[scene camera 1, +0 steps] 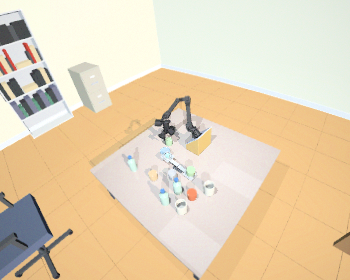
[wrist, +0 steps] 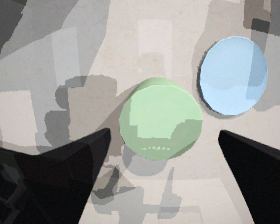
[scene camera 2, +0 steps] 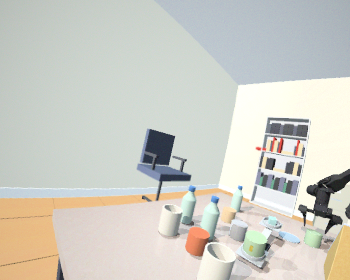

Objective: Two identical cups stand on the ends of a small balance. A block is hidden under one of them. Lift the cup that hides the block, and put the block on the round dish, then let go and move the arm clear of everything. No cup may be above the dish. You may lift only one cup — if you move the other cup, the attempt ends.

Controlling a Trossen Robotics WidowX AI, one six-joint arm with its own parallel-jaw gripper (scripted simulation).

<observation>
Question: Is my gripper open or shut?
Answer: Open.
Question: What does my gripper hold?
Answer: Nothing.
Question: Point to a light blue round dish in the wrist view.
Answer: At 231, 78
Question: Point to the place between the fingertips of my gripper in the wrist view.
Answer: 165, 135
</observation>
